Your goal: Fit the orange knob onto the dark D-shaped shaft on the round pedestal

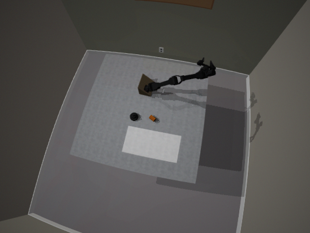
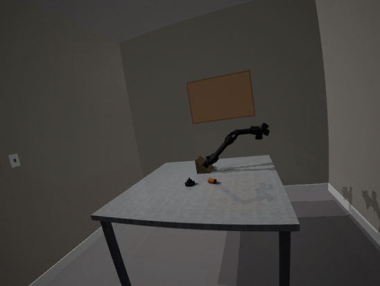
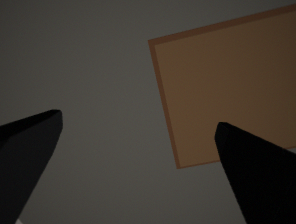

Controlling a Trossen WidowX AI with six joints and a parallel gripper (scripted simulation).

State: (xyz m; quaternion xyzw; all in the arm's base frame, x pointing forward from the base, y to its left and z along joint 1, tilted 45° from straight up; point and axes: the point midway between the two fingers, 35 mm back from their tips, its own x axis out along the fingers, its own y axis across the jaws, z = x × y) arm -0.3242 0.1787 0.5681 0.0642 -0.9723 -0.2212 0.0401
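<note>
Now: the orange knob 660 mm ahead of my gripper tip, 370 mm to the right of it and 300 mm below it. Also, from my gripper tip: round pedestal 690 mm ahead, 560 mm to the right, 290 mm below.
</note>
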